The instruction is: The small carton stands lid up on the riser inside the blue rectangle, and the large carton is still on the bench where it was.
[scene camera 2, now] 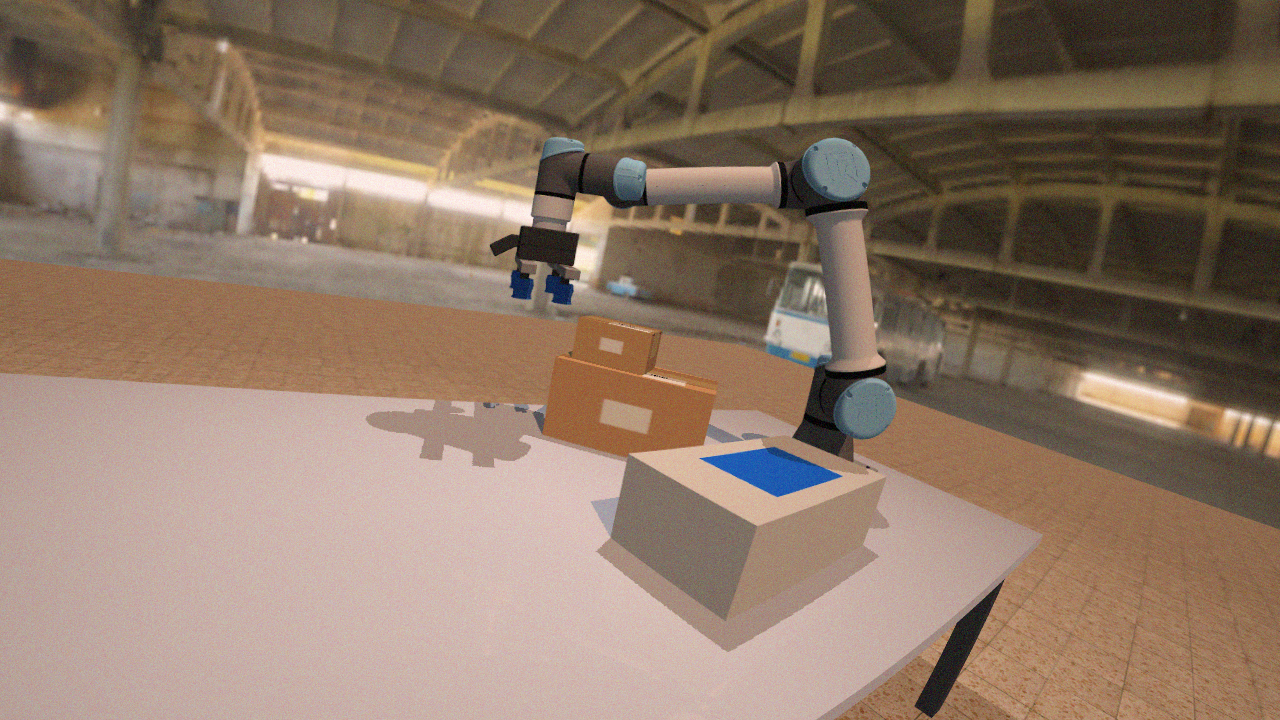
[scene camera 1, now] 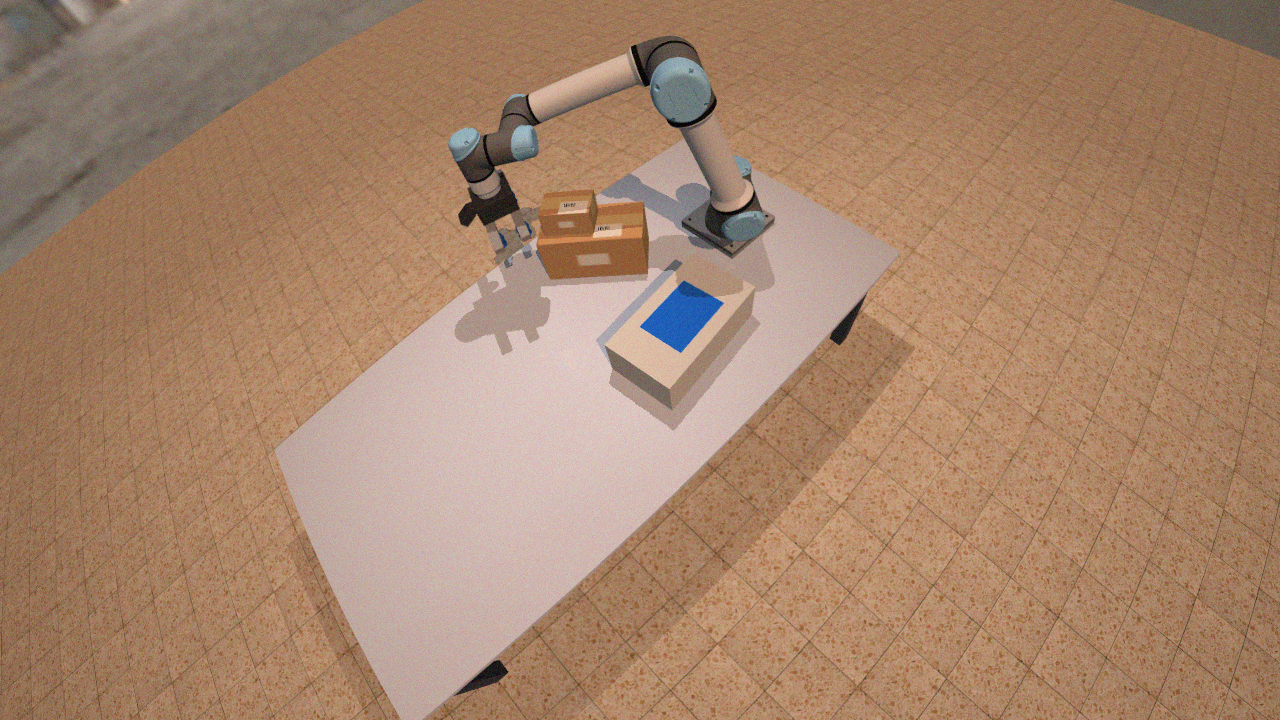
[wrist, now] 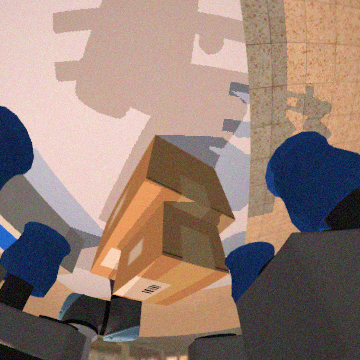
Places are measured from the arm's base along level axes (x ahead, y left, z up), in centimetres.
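Pixels of known places: hand at its tool point: [scene camera 2: 538,294] [scene camera 1: 506,223] [wrist: 144,215].
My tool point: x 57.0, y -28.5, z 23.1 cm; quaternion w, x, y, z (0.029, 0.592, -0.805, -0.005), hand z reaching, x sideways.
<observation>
Ahead of a thing's pixels: the offset from my tool point to its middle. Level surfaces: height alone.
The small carton {dz -6.8, dx -17.0, dy +3.4 cm} [scene camera 1: 568,214] [scene camera 2: 615,344] [wrist: 192,240] stands lid up on the left end of the top of the large carton {dz -18.4, dx -20.6, dy +7.7 cm} [scene camera 1: 572,259] [scene camera 2: 626,416] [wrist: 170,165], as seen in both scene views. The large carton stands on the bench {dz -26.2 cm} [scene camera 1: 501,447] [scene camera 2: 268,537]. The blue rectangle {dz -14.2, dx -17.0, dy +48.0 cm} [scene camera 1: 684,315] [scene camera 2: 774,471] [wrist: 7,240] on top of the beige riser {dz -20.2, dx -17.0, dy +48.0 cm} [scene camera 1: 640,371] [scene camera 2: 680,528] [wrist: 30,200] is empty. My gripper [scene camera 1: 513,240] [scene camera 2: 540,286] is open: its blue cups hang in the air above and left of the small carton in scene camera 2, apart from both cartons.
The riser stands in front of and to the right of the large carton in scene camera 2. The arm's base plate [scene camera 1: 693,222] is fixed at the far end of the bench, behind the riser. The large carton is close to a long bench edge.
</observation>
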